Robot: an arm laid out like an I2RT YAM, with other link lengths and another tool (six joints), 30 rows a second.
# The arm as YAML. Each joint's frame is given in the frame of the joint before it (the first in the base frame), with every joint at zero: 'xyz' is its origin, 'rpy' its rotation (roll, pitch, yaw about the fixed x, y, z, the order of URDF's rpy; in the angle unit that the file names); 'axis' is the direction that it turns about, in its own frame. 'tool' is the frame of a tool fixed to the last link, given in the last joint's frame.
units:
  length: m
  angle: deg
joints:
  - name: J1
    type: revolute
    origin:
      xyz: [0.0, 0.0, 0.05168]
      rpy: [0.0, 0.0, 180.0]
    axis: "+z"
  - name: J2
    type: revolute
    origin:
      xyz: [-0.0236, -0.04, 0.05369]
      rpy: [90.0, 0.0, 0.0]
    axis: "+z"
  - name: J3
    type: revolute
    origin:
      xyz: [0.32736, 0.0, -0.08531]
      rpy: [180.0, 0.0, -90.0]
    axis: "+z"
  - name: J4
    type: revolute
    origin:
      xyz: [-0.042, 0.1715, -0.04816]
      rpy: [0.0, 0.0, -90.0]
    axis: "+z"
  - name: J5
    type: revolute
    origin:
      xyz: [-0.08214, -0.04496, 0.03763]
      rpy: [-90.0, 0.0, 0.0]
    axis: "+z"
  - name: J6
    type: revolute
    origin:
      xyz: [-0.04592, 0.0, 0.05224]
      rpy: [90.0, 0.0, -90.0]
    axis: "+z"
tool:
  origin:
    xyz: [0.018, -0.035, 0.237]
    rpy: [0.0, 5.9, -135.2]
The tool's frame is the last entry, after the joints.
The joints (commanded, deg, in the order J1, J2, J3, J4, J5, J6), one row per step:
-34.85 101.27 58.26 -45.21 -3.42 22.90
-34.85 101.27 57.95 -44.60 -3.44 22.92
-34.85 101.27 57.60 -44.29 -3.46 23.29
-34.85 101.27 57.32 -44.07 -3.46 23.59
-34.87 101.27 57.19 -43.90 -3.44 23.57
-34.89 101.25 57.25 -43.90 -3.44 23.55
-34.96 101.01 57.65 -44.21 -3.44 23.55
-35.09 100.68 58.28 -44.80 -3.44 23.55
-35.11 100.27 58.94 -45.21 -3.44 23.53
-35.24 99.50 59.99 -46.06 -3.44 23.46
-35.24 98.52 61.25 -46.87 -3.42 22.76
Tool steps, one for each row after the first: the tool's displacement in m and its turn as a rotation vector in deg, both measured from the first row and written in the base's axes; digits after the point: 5 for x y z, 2 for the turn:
0.00123 -0.00075 -0.00068 -0.15 -0.26 -0.02
0.00038 -0.00023 -0.00166 -0.09 -0.22 -0.39
-0.00049 0.00022 -0.00245 -0.04 -0.17 -0.69
-0.00056 0.00004 -0.00277 -0.08 -0.19 -0.69
-0.00018 -0.00033 -0.00249 -0.13 -0.25 -0.69
0.00101 -0.00157 -0.00033 -0.31 -0.53 -0.76
0.00216 -0.00313 0.00283 -0.52 -0.83 -0.89
0.00493 -0.00518 0.00660 -0.90 -1.37 -0.89
0.00807 -0.00814 0.01309 -1.46 -2.17 -0.95
0.01373 -0.01188 0.02156 -2.36 -3.34 -0.25

